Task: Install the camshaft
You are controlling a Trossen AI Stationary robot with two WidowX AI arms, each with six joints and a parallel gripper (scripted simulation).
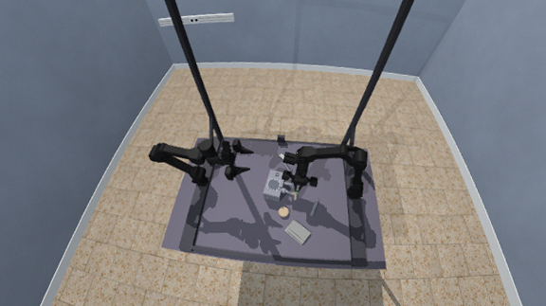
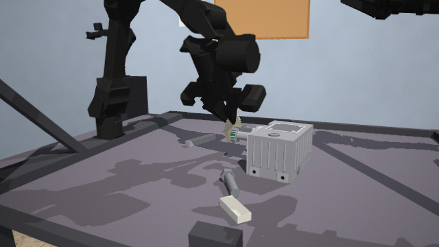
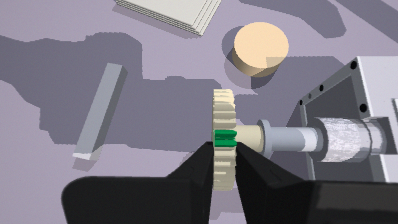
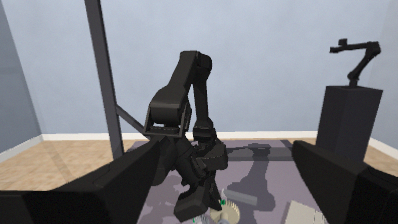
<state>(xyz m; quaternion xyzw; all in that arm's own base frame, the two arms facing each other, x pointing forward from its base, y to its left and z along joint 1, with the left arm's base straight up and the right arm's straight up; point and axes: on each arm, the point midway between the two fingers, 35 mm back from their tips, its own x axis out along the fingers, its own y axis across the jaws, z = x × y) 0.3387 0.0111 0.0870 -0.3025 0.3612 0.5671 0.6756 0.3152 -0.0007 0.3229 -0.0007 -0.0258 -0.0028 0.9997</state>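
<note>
Now: left hand 40 mm above the crank gear, 30 mm to the left of it and 20 mm past it. Round my left hand: bolt (150 mm behind, 90 mm below, 60 mm to the right); then tan disc (120 mm ahead, 100 mm below, 70 mm to the right); then grey bar (110 mm to the left, 100 mm below, 80 mm ahead).
</note>
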